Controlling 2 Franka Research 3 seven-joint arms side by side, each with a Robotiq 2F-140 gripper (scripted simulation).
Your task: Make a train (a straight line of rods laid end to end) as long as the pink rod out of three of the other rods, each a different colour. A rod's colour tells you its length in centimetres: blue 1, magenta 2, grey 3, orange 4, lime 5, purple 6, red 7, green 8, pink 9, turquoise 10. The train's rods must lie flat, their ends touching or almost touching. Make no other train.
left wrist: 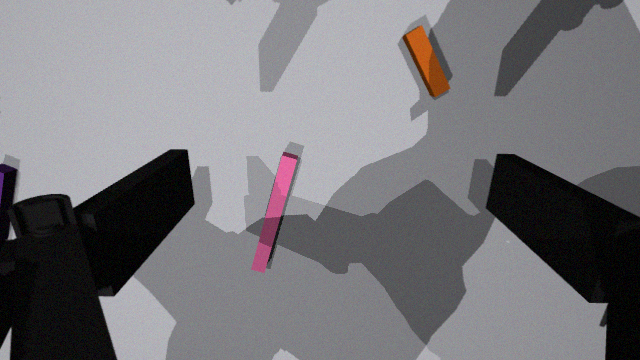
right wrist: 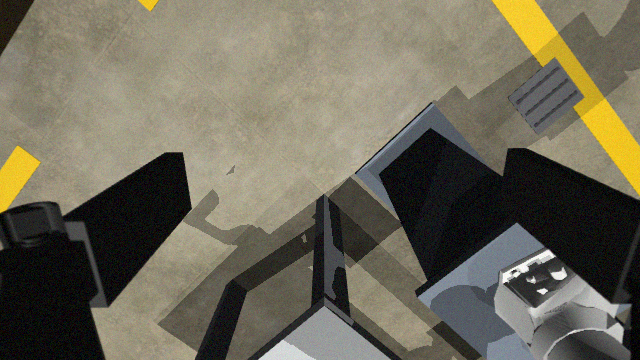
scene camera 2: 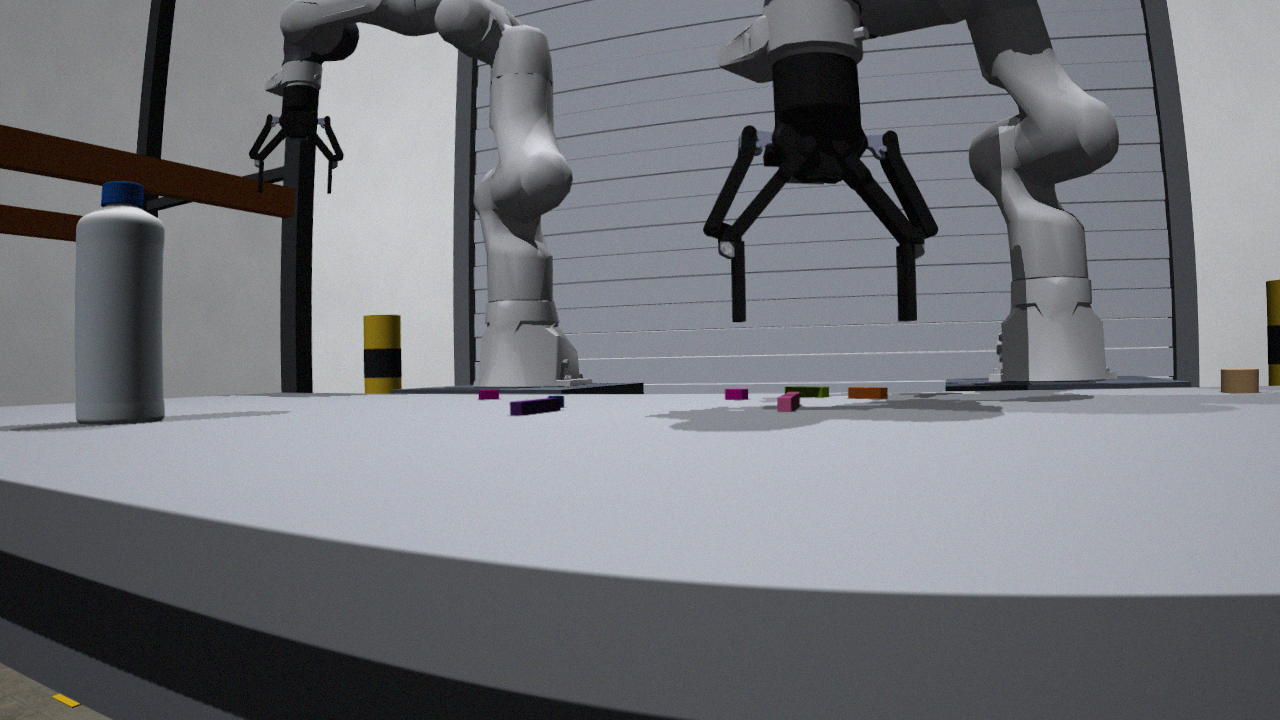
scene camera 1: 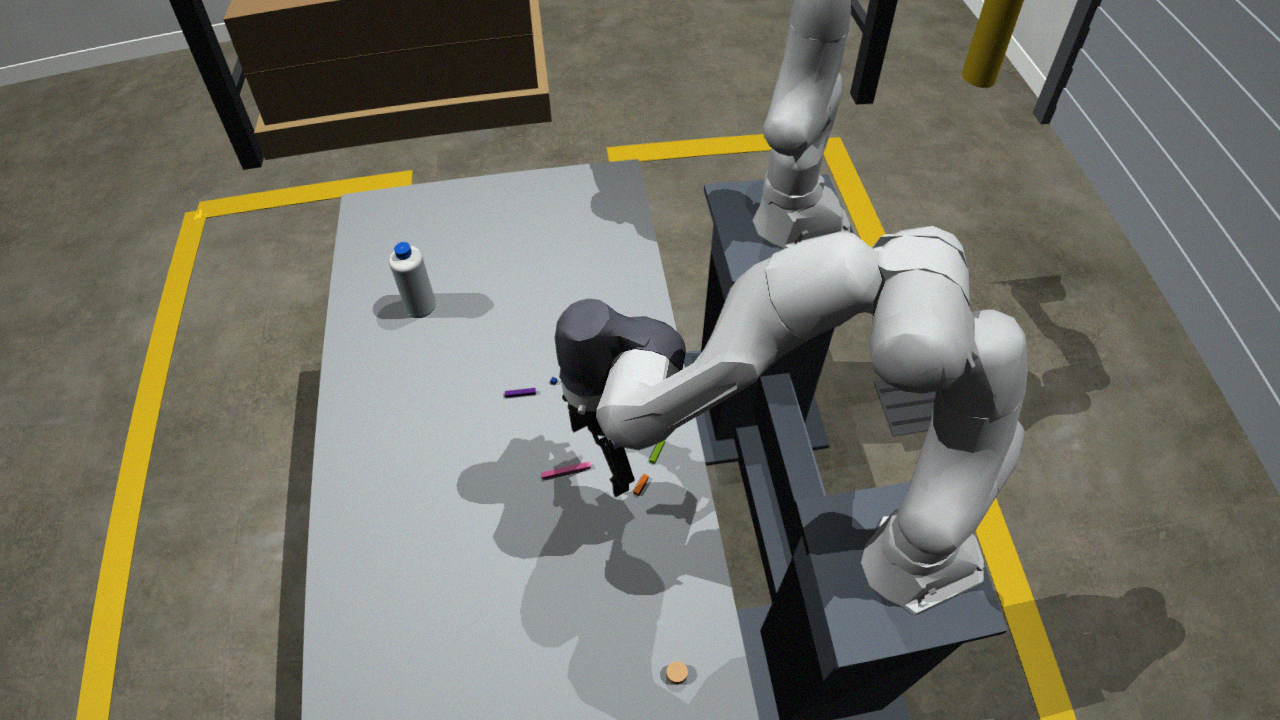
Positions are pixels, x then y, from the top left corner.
Scene:
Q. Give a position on a pink rod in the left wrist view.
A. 288,161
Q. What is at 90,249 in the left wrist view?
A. My left gripper.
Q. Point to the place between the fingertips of my right gripper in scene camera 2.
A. At 294,191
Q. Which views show my left gripper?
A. The left wrist view, scene camera 2 and scene camera 1 only.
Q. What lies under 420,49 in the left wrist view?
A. An orange rod.

